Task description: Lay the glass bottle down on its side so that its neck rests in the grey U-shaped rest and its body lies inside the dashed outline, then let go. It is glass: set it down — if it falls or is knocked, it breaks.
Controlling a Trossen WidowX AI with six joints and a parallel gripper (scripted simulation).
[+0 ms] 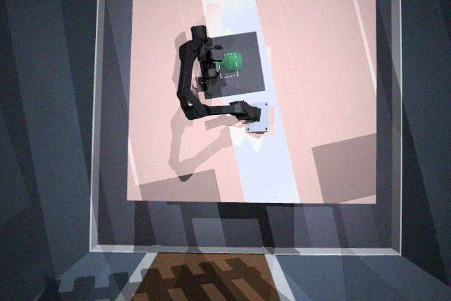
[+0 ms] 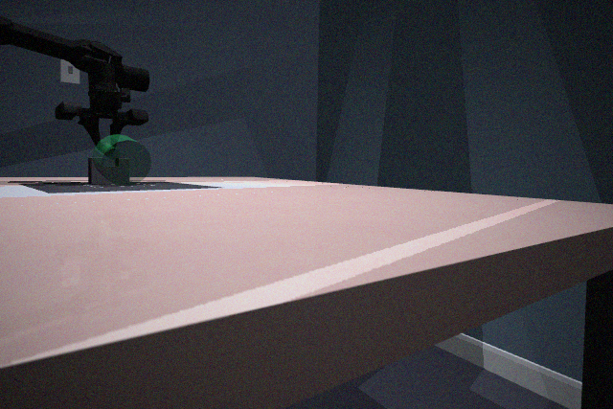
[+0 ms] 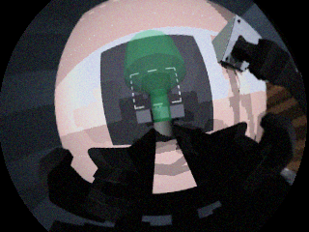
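The green glass bottle lies 50 mm to the right of my gripper tip, 10 mm below it and 10 mm ahead of it. Also, from my gripper tip: dark mat 100 mm to the right, 80 mm below, 30 mm ahead.
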